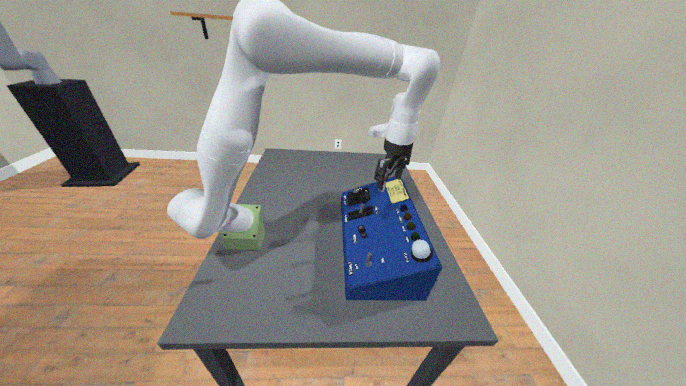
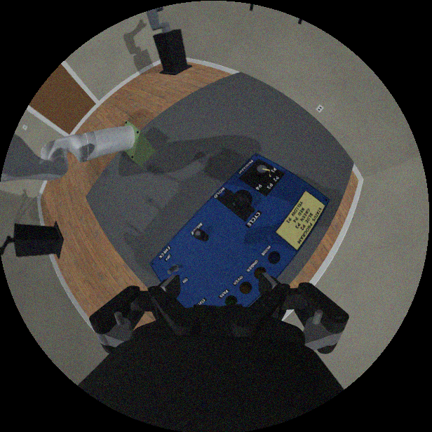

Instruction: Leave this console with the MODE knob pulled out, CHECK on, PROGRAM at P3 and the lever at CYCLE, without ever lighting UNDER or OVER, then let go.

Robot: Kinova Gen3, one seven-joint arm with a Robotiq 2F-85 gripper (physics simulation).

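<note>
The blue console (image 1: 387,240) (image 2: 220,250) sits on the table's right side. My gripper (image 1: 390,183) (image 2: 218,283) is open and empty, above the console's far end near the yellow card. The PROGRAM knob (image 2: 262,169) has its pointer on the P1/P2 side; exact setting unclear. The black lever (image 1: 362,207) (image 2: 243,198) stands near mid-slot between HOLD and CYCLE. The MODE knob (image 1: 362,231) (image 2: 201,234) is small and black; its height is unclear. The CHECK toggle (image 1: 369,259) (image 2: 173,269) is grey; its side is unclear. The UNDER lamp (image 2: 260,273) and OVER lamp (image 2: 245,287) look dark.
A yellow card (image 1: 397,191) (image 2: 301,220) pairs status colours with programs: blue P2, green P3, red P4, yellow P1. A white dome button (image 1: 421,249) stands at the console's near right corner. The arm's green base block (image 1: 244,240) (image 2: 144,150) is at the table's left.
</note>
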